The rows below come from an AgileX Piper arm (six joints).
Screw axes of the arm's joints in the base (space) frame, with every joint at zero. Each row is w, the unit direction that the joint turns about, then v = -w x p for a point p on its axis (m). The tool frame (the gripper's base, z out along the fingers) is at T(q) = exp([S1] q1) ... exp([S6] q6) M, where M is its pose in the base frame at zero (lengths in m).
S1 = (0, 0, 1, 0.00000, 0.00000, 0.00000)
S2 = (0, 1, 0, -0.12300, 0.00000, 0.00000)
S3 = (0, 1, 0, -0.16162, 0.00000, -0.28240)
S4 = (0.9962, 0, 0.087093, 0.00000, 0.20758, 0.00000)
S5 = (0, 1, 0, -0.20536, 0.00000, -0.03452)
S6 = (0.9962, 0, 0.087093, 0.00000, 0.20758, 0.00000)
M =
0.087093 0 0.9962 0.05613
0 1 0 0.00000
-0.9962 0 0.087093 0.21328
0 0 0 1
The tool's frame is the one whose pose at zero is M.
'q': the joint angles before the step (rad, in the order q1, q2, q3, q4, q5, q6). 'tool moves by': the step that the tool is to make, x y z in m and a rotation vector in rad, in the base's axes. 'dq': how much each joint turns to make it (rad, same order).
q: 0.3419, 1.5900, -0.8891, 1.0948, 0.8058, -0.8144
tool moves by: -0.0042, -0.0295, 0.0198, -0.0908, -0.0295, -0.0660
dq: -0.0733, -0.0989, 0.0000, -0.1857, 0.0149, 0.1469
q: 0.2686, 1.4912, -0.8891, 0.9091, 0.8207, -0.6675
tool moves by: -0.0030, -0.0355, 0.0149, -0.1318, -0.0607, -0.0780
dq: -0.0906, -0.0871, -0.0001, -0.2049, 0.0010, 0.1067
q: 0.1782, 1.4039, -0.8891, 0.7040, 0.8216, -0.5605
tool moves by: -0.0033, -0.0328, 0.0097, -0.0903, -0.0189, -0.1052
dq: -0.0971, -0.0589, 0.0000, -0.1415, 0.0161, 0.0887
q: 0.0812, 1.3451, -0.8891, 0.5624, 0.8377, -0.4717
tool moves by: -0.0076, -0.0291, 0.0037, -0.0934, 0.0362, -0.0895
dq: -0.0876, -0.0389, 0.0007, -0.1422, 0.0529, 0.0869
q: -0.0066, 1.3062, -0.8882, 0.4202, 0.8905, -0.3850
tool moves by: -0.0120, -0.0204, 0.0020, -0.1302, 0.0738, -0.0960
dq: -0.0335, -0.0349, -0.0002, -0.2032, 0.0692, 0.1605
